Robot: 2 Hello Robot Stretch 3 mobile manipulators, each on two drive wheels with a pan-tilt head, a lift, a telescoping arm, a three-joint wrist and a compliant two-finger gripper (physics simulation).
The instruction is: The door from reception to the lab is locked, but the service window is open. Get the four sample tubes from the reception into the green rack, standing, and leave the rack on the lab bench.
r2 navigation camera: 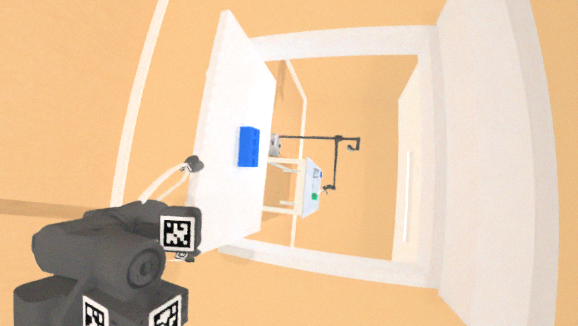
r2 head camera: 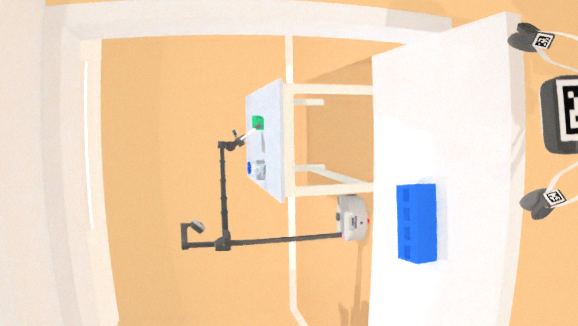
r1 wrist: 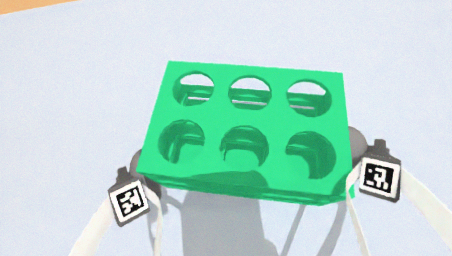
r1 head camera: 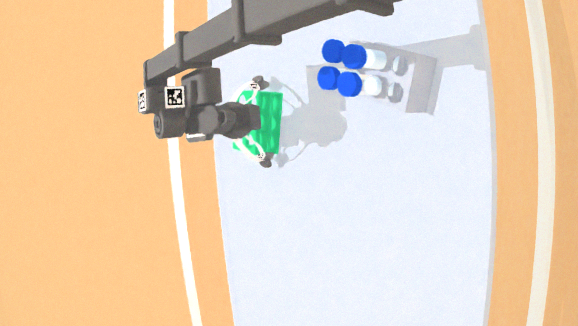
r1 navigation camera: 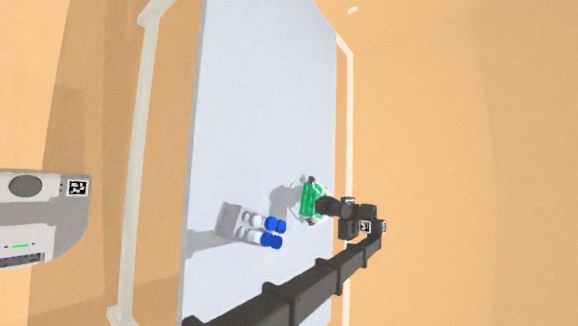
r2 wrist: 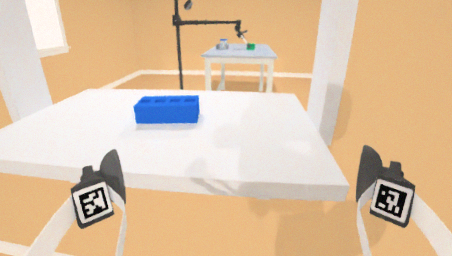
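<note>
The green rack [r1 head camera: 272,120] [r1 navigation camera: 306,200] [r1 wrist: 225,116] [r2 head camera: 257,121] [r2 wrist: 250,47] has six holes, none holding a tube, and is upright at the pale blue table [r1 head camera: 350,225] [r1 navigation camera: 265,100]. The r1 gripper [r1 head camera: 262,121] [r1 navigation camera: 311,200] [r1 wrist: 250,159] is shut on it, a fingertip against each short end. Whether the rack touches the table is unclear. Four blue-capped tubes [r1 head camera: 349,84] [r1 navigation camera: 271,223] stand in a grey holder [r1 head camera: 422,82] [r1 navigation camera: 231,220] beside it. The r2 gripper [r2 head camera: 528,120] [r2 navigation camera: 192,210] [r2 wrist: 241,175] is open, empty, near the white counter's edge.
A blue block [r2 head camera: 422,222] [r2 navigation camera: 248,146] [r2 wrist: 167,110] with four holes lies on the white counter [r2 head camera: 450,125] [r2 navigation camera: 235,90] [r2 wrist: 250,135] at the window opening. The window frame [r2 head camera: 240,22] [r2 navigation camera: 345,45] surrounds the view to r1. The r1 arm [r1 head camera: 205,47] [r1 navigation camera: 310,277] reaches over the table.
</note>
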